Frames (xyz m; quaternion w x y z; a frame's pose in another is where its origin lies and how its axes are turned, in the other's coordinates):
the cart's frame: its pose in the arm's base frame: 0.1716 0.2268 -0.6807 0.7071 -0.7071 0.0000 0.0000
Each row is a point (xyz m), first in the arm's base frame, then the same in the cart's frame.
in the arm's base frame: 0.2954 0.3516 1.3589
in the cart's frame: 0.1238 -2.0396 0.1248
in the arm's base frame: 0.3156 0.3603 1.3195
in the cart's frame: 0.1440 -2.0002 0.1335
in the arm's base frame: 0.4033 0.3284 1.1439
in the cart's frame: 0.2317 -1.8246 0.1016
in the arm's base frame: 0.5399 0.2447 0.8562
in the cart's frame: 0.3683 -1.5369 0.0179
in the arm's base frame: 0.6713 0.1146 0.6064
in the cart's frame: 0.4997 -1.2871 -0.1122
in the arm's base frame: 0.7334 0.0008 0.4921
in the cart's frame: 0.5618 -1.1728 -0.2260
